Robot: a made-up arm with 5 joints. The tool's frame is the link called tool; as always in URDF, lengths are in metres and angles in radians. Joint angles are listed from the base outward. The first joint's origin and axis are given. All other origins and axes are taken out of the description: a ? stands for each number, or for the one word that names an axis. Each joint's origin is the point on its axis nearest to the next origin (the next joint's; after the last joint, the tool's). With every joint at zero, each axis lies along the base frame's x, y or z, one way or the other. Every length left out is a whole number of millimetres.
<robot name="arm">
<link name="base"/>
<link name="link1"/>
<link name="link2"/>
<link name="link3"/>
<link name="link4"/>
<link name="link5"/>
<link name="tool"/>
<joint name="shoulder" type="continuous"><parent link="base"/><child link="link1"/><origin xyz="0.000 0.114 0.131" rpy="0.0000 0.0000 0.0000"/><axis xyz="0 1 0"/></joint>
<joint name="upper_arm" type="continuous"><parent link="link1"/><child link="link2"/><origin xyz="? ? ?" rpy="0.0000 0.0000 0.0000"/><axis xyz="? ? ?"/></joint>
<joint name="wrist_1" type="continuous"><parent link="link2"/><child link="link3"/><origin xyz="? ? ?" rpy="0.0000 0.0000 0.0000"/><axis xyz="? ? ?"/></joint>
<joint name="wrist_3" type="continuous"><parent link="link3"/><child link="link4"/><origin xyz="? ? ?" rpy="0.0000 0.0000 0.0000"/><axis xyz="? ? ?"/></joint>
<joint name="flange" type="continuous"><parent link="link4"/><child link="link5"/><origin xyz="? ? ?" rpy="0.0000 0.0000 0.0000"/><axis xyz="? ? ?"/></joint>
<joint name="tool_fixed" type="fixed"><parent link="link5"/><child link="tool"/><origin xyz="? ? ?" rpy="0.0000 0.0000 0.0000"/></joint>
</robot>
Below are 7 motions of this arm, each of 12 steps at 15 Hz.
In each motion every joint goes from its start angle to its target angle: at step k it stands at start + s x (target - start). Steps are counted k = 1, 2, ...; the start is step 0. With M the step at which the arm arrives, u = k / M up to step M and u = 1 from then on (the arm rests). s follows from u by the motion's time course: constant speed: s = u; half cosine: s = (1 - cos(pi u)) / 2; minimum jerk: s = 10 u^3 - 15 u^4 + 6 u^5.
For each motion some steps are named. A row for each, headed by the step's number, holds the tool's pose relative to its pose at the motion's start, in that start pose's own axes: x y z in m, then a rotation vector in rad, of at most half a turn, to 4 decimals.
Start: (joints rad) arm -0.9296 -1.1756 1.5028 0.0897 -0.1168
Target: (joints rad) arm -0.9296 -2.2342 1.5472 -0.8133 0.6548
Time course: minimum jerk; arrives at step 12
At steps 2, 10, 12:
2: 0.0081 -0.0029 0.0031 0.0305 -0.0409 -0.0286
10: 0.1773 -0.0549 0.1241 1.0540 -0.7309 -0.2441
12: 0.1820 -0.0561 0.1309 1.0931 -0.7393 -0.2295

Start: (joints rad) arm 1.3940 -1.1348 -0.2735 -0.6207 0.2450
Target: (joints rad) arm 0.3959 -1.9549 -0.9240 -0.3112 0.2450
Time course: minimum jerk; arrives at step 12
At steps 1, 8, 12:
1: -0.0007 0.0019 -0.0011 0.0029 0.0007 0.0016
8: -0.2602 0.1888 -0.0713 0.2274 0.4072 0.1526
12: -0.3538 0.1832 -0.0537 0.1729 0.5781 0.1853

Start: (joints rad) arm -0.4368 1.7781 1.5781 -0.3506 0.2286
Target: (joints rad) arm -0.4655 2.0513 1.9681 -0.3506 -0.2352
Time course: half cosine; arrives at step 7
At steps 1, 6, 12:
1: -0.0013 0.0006 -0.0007 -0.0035 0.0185 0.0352
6: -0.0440 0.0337 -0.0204 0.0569 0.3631 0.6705
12: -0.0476 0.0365 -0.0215 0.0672 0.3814 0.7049

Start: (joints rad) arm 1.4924 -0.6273 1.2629 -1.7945 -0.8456
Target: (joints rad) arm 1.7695 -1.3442 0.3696 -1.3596 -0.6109
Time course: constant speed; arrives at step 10
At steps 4, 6, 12:
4: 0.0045 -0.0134 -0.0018 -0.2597 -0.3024 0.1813
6: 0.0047 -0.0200 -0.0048 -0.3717 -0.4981 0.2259
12: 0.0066 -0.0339 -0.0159 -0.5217 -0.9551 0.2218

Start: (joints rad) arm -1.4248 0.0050 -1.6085 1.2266 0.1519
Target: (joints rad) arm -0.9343 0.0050 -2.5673 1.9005 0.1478
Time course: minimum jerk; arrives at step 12
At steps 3, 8, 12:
3: 0.0003 0.0057 -0.0202 -0.1330 0.0737 -0.0339
8: -0.0028 0.0085 -0.1607 -0.9712 0.6133 -0.2214
12: -0.0065 -0.0022 -0.2018 -1.1941 0.8068 -0.2667

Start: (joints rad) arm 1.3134 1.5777 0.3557 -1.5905 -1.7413
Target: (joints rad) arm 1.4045 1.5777 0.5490 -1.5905 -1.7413
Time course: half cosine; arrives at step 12
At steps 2, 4, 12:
2: -0.0004 -0.0019 -0.0030 0.0188 -0.0032 -0.0003
4: -0.0014 -0.0069 -0.0112 0.0701 -0.0120 -0.0013
12: -0.0048 -0.0238 -0.0469 0.2803 -0.0480 -0.0050

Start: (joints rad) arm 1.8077 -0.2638 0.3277 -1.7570 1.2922
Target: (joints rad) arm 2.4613 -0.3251 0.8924 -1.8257 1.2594
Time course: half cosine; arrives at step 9
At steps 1, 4, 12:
1: 0.0019 -0.0040 0.0006 -0.0053 0.0120 -0.0183
4: 0.0240 -0.0577 0.0031 -0.0603 0.1872 -0.2375
12: 0.0451 -0.1490 -0.0145 -0.0943 0.5245 -0.5164

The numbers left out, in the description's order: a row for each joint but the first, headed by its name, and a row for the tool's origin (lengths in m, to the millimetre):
upper_arm: xyz 0.194 0.000 0.059, axis -1 0 0
wrist_1: xyz 0.000 0.003 -0.328, axis 0 0 1
wrist_3: xyz 0.009 -0.027 0.000, axis -1 0 0
flange: xyz 0.000 0.117 0.034, axis 0 0 -1
tool: xyz 0.041 -0.103 0.000

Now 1 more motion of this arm.
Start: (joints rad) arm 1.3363 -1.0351 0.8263 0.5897 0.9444
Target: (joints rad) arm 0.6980 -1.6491 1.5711 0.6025 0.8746
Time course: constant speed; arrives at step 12
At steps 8, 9, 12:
8: 0.0306 0.1512 0.1014 0.7236 -0.4697 0.5424
9: 0.0276 0.1672 0.1202 0.8107 -0.5353 0.6115
12: 0.0080 0.2072 0.1819 1.0700 -0.7391 0.8154

